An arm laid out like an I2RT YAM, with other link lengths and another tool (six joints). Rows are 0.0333 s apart.
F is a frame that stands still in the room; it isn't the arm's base.
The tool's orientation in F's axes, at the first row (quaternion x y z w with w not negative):
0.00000 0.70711 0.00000 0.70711
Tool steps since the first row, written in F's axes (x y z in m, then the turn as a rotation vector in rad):
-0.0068 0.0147 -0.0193 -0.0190 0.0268 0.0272
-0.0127 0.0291 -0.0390 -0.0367 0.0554 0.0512
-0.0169 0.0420 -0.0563 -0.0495 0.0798 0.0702
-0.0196 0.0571 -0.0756 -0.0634 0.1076 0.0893
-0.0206 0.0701 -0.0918 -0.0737 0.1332 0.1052
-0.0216 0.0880 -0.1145 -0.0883 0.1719 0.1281
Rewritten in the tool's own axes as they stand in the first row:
0.0193 0.0147 -0.0068 -0.0272 0.0268 -0.0190
0.0390 0.0291 -0.0127 -0.0512 0.0554 -0.0367
0.0563 0.0420 -0.0169 -0.0702 0.0798 -0.0495
0.0756 0.0571 -0.0196 -0.0893 0.1076 -0.0634
0.0918 0.0701 -0.0206 -0.1052 0.1332 -0.0737
0.1145 0.0880 -0.0216 -0.1281 0.1719 -0.0883

